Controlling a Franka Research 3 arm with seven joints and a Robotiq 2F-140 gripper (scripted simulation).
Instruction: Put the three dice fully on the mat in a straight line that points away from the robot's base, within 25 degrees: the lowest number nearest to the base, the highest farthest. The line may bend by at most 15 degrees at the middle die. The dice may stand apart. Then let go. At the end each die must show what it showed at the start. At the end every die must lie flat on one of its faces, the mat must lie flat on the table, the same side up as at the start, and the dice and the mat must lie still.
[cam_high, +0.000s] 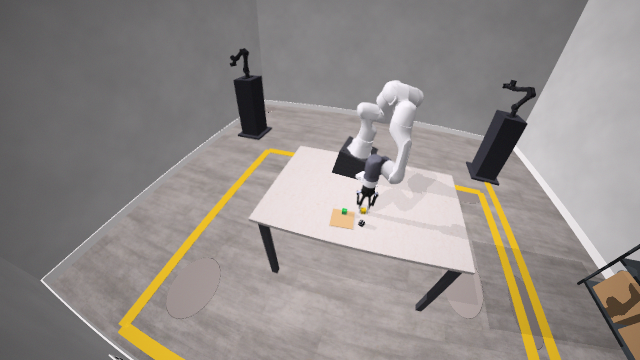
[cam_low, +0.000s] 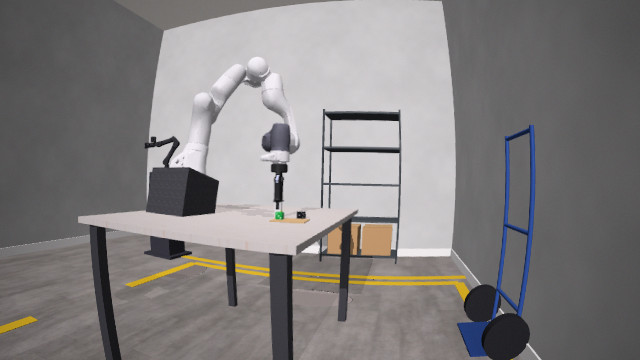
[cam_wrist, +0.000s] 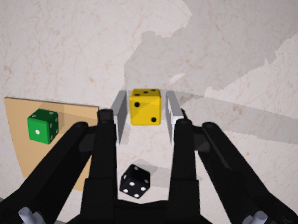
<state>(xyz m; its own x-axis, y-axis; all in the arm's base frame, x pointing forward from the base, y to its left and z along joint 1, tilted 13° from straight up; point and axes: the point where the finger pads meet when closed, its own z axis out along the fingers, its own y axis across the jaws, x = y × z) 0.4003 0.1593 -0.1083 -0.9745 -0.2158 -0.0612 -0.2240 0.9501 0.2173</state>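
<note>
The yellow die lies 20 mm below my hand. Round my hand: black die 100 mm ahead, 20 mm below, 10 mm to the left; then green die 110 mm to the right, 50 mm ahead, 20 mm below; then tan mat 110 mm to the right, 100 mm ahead, 30 mm below.
</note>
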